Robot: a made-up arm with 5 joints.
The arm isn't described. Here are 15 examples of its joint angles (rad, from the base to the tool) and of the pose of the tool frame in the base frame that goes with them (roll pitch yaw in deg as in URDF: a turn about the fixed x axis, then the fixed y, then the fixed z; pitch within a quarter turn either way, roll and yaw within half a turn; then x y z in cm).
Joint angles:
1: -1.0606 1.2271 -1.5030 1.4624 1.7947
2: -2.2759 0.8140 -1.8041 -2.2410 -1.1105
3: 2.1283 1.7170 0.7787 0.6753 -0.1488
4: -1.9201 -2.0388 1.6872 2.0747 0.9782
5: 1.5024 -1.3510 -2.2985 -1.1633 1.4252
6: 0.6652 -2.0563 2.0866 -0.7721 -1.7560
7: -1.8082 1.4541 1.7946 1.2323 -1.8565
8: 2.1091 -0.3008 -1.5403 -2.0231 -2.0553
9: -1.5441 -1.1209 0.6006 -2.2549 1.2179
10: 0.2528 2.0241 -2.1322 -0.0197 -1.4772
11: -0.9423 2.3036 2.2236 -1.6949 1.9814
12: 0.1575 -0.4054 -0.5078 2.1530 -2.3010
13: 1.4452 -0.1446 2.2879 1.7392 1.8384
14: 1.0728 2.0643 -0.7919 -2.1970 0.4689
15: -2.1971 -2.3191 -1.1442 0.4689 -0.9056
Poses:
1: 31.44 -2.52 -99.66 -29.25 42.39 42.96
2: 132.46 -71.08 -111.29 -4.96 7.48 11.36
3: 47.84 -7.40 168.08 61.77 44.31 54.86
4: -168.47 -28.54 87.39 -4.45 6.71 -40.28
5: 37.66 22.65 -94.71 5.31 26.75 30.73
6: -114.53 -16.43 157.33 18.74 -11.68 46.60
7: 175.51 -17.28 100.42 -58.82 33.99 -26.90
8: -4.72 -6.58 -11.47 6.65 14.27 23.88
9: 65.45 -2.41 -107.56 17.67 61.12 16.94
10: -116.95 18.88 -17.49 -0.87 60.53 19.70
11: -56.20 40.52 146.64 -11.55 8.19 -11.06
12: 108.22 -27.08 -166.06 -32.10 64.40 -0.46
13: 45.09 3.49 26.11 8.60 23.30 61.42
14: 11.22 -26.39 7.04 -4.26 5.65 -9.68
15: -31.59 44.38 -141.46 -0.75 13.06 63.29
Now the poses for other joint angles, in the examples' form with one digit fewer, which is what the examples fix.
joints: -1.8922 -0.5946 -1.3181 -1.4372 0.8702
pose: 166.3 21.9 7.0 -17.0 28.4 23.3
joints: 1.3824 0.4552 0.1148 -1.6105 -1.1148
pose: 92.2 -16.5 -25.2 10.9 50.4 -17.6
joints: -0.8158 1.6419 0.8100 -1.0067 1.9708
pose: 15.7 31.8 120.5 -28.4 35.1 -9.7
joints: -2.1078 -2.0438 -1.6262 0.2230 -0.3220
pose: 56.5 40.0 -40.9 -26.9 12.8 45.7
